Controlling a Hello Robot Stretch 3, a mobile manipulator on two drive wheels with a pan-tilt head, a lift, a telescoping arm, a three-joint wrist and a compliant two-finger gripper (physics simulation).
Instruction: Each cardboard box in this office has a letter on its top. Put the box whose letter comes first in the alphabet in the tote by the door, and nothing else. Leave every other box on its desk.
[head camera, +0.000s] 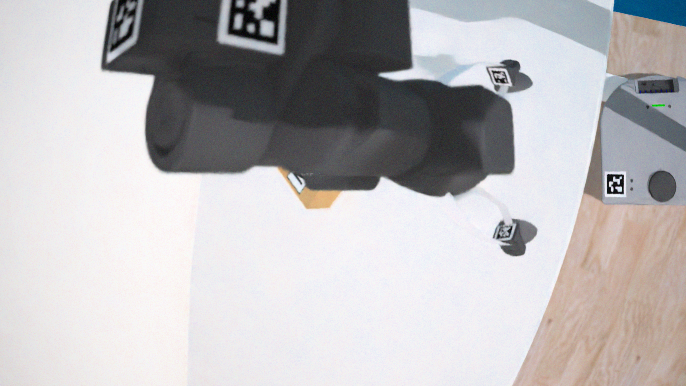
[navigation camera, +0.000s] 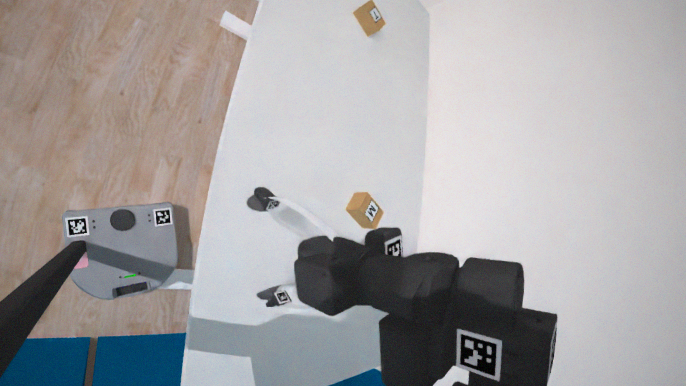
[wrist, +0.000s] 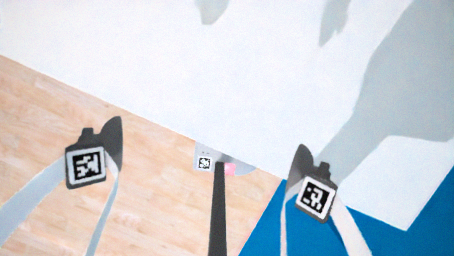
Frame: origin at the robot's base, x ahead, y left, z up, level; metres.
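Where they show: gripper, between the fingertips: (head camera: 523, 157) (navigation camera: 259, 246) (wrist: 209, 148); robot's base, origin of its link: (head camera: 660, 185) (navigation camera: 122, 218).
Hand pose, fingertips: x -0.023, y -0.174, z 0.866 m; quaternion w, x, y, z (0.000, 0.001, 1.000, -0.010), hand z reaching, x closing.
Each offset is from my fingertips to the top centre of the thing. "spot": to the spot under its first point. Level surfaces: height alone.
In the navigation view, a cardboard box lettered M {dy -0.381, dx +0.007, dz -0.096 m} (navigation camera: 364, 202) sits on the white desk {dz -0.146 m} (head camera: 350, 300) (navigation camera: 325, 125) (wrist: 150, 60), just beyond my wrist. Another cardboard box {dy -0.481, dx +0.623, dz -0.096 m} (navigation camera: 369, 21) is farther along the desk at the top; its small letter looks like a T. In the head view, part of a cardboard box {spot: dy -0.357, dx +0.047, dz -0.111 m} (head camera: 319, 200) shows from under my wrist, with its letter mostly hidden. My gripper (head camera: 511, 156) (navigation camera: 267, 247) (wrist: 209, 148) is open and empty, with its fingers wide apart above the desk near its floor-side edge, pointing away from the boxes. The tote does not show in these views.
My grey base (head camera: 635, 145) (navigation camera: 120, 250) (wrist: 200, 150) stands on the wood floor beside the desk edge. A pale wall (head camera: 90, 275) (navigation camera: 550, 150) runs along the desk's far side. A blue surface (navigation camera: 140, 360) (wrist: 270, 225) lies beyond one end. A white bar (navigation camera: 235, 25) juts from under the desk.
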